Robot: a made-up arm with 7 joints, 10 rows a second.
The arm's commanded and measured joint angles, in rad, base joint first. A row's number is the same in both.
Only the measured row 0 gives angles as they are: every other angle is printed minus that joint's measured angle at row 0.
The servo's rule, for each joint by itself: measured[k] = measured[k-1] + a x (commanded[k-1-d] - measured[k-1]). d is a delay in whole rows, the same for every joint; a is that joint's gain. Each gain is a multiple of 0.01, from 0.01 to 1. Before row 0 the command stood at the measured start. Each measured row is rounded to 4 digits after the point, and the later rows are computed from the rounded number. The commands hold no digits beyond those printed.
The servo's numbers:
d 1
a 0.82 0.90 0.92 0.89 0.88 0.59 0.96
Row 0, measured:
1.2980, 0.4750, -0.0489, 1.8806, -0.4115, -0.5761, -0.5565
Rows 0 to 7, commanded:
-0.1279, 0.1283, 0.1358, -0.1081, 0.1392, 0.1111, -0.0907
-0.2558, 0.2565, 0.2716, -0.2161, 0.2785, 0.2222, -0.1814
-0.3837, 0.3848, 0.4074, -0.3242, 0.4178, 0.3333, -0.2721
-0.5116, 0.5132, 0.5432, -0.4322, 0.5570, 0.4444, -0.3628
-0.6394, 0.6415, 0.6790, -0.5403, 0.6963, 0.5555, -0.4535
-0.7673, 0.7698, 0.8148, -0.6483, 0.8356, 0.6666, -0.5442
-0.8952, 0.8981, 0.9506, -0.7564, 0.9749, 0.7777, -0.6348
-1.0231, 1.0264, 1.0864, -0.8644, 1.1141, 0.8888, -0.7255
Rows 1 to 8, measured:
0.0000, 0.0000, 0.0000, 0.0000, 0.0000, 0.0000, 0.0000
-0.1049, 0.1155, 0.1249, -0.0962, 0.1225, 0.0655, -0.0871
-0.2286, 0.2424, 0.2599, -0.2029, 0.2598, 0.1580, -0.1776
-0.3558, 0.3706, 0.3956, -0.3109, 0.3988, 0.2614, -0.2683
-0.4836, 0.4989, 0.5314, -0.4189, 0.5380, 0.3694, -0.3590
-0.6114, 0.6272, 0.6672, -0.5269, 0.6773, 0.4792, -0.4497
-0.7392, 0.7555, 0.8030, -0.6349, 0.8166, 0.5898, -0.5404
-0.8671, 0.8838, 0.9388, -0.7430, 0.9559, 0.7007, -0.6310

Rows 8 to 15, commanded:
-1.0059, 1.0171, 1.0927, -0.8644, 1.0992, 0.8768, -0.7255
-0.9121, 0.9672, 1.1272, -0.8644, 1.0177, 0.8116, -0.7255
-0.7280, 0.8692, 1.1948, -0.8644, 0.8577, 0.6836, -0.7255
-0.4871, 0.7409, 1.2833, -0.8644, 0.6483, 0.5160, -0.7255
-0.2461, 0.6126, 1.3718, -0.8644, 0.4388, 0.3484, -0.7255
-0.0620, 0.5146, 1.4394, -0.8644, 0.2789, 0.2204, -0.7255
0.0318, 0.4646, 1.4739, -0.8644, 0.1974, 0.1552, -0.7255
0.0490, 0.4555, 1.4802, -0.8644, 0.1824, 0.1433, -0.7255
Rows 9 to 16, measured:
-0.9950, 1.0121, 1.0746, -0.8510, 1.0951, 0.8117, -0.7217
-1.0039, 1.0166, 1.0913, -0.8629, 1.0987, 0.8501, -0.7253
-0.9286, 0.9721, 1.1243, -0.8642, 1.0274, 0.8274, -0.7255
-0.7641, 0.8795, 1.1892, -0.8644, 0.8781, 0.7426, -0.7255
-0.5370, 0.7548, 1.2758, -0.8644, 0.6759, 0.6089, -0.7255
-0.2985, 0.6268, 1.3641, -0.8644, 0.4673, 0.4552, -0.7255
-0.1046, 0.5258, 1.4334, -0.8644, 0.3015, 0.3167, -0.7255
0.0072, 0.4707, 1.4707, -0.8644, 0.2099, 0.2214, -0.7255

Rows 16 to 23, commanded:
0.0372, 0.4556, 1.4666, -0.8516, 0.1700, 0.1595, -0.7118
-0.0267, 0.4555, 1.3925, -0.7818, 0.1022, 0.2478, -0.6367
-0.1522, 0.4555, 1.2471, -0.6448, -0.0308, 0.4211, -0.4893
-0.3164, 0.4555, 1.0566, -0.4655, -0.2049, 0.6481, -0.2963
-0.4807, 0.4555, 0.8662, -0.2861, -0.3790, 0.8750, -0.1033
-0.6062, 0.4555, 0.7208, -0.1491, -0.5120, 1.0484, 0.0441
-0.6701, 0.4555, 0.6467, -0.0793, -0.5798, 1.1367, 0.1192
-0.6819, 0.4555, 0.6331, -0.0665, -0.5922, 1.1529, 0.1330
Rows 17 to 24, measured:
0.0415, 0.4570, 1.4794, -0.8644, 0.1857, 0.1753, -0.7255
0.0380, 0.4557, 1.4676, -0.8530, 0.1719, 0.1660, -0.7123
-0.0151, 0.4555, 1.3985, -0.7896, 0.1106, 0.2143, -0.6397
-0.1275, 0.4555, 1.2592, -0.6607, -0.0138, 0.3363, -0.4953
-0.2824, 0.4555, 1.0728, -0.4870, -0.1820, 0.5203, -0.3043
-0.4450, 0.4555, 0.8827, -0.3082, -0.3554, 0.7296, -0.1113
-0.5772, 0.4555, 0.7338, -0.1666, -0.4932, 0.9177, 0.0379
-0.6534, 0.4555, 0.6537, -0.0889, -0.5694, 1.0469, 0.1159

